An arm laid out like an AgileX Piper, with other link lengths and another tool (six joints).
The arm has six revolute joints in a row. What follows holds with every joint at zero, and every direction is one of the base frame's. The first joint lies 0.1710 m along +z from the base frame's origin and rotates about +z. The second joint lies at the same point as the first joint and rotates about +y. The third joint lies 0.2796 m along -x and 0.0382 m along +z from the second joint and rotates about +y. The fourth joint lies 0.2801 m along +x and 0.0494 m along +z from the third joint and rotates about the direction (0.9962, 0, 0.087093). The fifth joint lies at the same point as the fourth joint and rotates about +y. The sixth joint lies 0.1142 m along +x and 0.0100 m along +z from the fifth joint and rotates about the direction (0.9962, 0, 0.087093). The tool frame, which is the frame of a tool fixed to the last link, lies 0.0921 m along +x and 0.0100 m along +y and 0.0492 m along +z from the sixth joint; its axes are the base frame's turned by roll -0.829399, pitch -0.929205 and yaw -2.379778 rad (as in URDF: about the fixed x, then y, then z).
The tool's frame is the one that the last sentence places.
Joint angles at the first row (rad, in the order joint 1, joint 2, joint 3, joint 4, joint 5, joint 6):
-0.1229 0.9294 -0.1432 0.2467 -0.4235 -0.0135
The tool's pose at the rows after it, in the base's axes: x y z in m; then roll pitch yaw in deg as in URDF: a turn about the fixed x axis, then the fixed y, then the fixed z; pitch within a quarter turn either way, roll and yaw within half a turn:
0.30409 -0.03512 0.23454 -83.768 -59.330 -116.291
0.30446 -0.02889 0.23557 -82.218 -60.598 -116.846
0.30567 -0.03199 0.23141 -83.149 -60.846 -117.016
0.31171 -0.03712 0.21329 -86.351 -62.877 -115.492
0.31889 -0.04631 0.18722 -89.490 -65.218 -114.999
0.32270 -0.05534 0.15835 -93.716 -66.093 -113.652
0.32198 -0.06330 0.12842 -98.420 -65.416 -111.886
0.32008 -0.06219 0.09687 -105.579 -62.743 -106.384
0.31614 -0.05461 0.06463 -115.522 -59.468 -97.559
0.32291 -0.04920 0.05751 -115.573 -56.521 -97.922
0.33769 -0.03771 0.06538 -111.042 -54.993 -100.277
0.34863 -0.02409 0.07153 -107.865 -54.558 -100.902
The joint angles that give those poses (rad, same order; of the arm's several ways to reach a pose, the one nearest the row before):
-0.0442 0.9294 -0.1184 0.2767 -0.4748 -0.1198
-0.0043 0.9293 -0.1175 0.3393 -0.4895 -0.1927
0.0015 0.9536 -0.1175 0.3744 -0.5097 -0.2154
0.0018 1.0613 -0.1175 0.3819 -0.5845 -0.2211
0.0017 1.2397 -0.1175 0.3862 -0.7306 -0.2046
0.0018 1.4323 -0.1192 0.3863 -0.8834 -0.1483
0.0017 1.6264 -0.1213 0.3831 -1.0322 -0.0584
0.0127 1.7965 -0.1303 0.3606 -1.1272 0.0566
0.0334 1.9117 -0.1427 0.3358 -1.1336 0.1481
0.0550 1.9528 -0.1720 0.3316 -1.1354 0.2115
0.0894 1.9553 -0.2091 0.3305 -1.1440 0.2343
0.1297 1.9584 -0.2375 0.3361 -1.1515 0.2353

